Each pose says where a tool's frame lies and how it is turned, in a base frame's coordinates. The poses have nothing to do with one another.
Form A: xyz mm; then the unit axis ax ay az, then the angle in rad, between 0 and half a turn.
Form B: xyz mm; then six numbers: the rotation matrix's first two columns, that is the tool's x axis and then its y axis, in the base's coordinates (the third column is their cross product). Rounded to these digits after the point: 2 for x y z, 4 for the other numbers.
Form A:
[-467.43 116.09 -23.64 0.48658 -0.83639 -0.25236 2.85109]
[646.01 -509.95 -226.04 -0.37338 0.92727 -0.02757 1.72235]
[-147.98 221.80 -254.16 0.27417 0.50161 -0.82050 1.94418]
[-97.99 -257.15 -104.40 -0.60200 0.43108 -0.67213 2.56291]
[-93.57 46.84 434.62 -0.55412 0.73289 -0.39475 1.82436]
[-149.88 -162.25 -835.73 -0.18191 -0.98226 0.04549 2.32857]
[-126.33 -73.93 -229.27 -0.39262 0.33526 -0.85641 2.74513]
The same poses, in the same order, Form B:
[-467.43 116.09 -23.64 -0.4945 -0.8692 -0.0009 -0.7246 0.4117 0.5527]
[646.01 -509.95 -226.04 0.0095 -0.4257 -0.9048 -0.3712 0.8387 -0.3985]
[-147.98 221.80 -254.16 -0.2622 -0.5763 -0.7741 0.9517 -0.0214 -0.3064]
[-97.99 -257.15 -104.40 -0.1714 -0.8444 0.5076 -0.1092 -0.4958 -0.8616]
[-93.57 46.84 434.62 0.1332 -0.8901 -0.4358 -0.1259 0.4210 -0.8983]
[-149.88 -162.25 -835.73 -0.6315 0.3345 0.6995 0.2685 0.9407 -0.2075]
[-126.33 -73.93 -229.27 -0.6261 -0.5838 0.5169 0.0777 -0.7064 -0.7036]

